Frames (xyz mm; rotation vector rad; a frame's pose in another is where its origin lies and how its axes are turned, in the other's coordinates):
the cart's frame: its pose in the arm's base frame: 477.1 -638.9 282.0 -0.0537 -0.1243 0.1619
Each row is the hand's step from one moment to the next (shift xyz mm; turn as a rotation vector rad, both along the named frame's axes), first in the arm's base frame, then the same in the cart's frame.
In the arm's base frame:
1: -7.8 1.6 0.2 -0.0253 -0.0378 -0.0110
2: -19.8 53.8 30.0 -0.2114 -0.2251 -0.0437
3: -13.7 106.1 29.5 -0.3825 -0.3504 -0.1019
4: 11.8 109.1 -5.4 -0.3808 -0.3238 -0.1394
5: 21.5 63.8 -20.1 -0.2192 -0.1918 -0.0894
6: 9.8 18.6 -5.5 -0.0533 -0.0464 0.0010
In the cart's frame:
1: -7.4 2.8 1.3 -0.0323 -0.0326 -0.0093
2: -7.0 54.2 34.6 -0.2491 -0.1858 -0.0260
3: 7.5 104.9 35.6 -0.4442 -0.2787 -0.0673
4: 28.8 106.0 -2.1 -0.4426 -0.2504 -0.1035
5: 29.1 60.8 -19.9 -0.2568 -0.1489 -0.0689
6: 12.0 17.1 -5.9 -0.0597 -0.0374 0.0058

